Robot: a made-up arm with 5 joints.
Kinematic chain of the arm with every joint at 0, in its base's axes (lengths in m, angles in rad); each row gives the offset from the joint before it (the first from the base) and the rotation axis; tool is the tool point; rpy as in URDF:
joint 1: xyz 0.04 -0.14 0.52 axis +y
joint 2: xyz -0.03 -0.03 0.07 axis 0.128 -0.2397 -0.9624
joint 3: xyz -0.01 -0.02 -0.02 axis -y
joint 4: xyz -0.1 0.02 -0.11 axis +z
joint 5: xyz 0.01 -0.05 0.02 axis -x
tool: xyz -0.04 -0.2 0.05 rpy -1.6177 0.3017 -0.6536
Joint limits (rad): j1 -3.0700..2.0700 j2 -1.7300..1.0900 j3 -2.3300..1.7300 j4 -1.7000..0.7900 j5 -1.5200..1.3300
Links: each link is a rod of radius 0.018 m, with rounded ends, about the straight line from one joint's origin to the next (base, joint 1, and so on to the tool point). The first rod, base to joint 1, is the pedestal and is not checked.
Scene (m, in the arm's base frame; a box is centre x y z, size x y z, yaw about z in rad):
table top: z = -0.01
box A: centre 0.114 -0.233 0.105 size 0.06 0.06 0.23 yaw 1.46
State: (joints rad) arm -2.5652 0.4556 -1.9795 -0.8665 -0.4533
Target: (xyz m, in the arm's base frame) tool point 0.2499 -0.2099 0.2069
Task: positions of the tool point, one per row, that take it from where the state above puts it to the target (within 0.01 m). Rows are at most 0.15 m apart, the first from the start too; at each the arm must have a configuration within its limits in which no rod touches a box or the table.
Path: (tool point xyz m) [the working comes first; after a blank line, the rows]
Joints at the target: -2.6557 0.9691 -1.6362 -0.2577 -0.4305
Straight joint move there: touches box A.

1: -0.0453 -0.3597 0.1891
2: -0.0443 -0.3893 0.2571
3: -0.0495 -0.3902 0.3265
4: -0.0592 -0.3645 0.3861
5: 0.0193 -0.4008 0.3304
6: 0.1118 -0.3875 0.2746
7: 0.1955 -0.3205 0.2290
8: 0.2499 -0.2099 0.2069

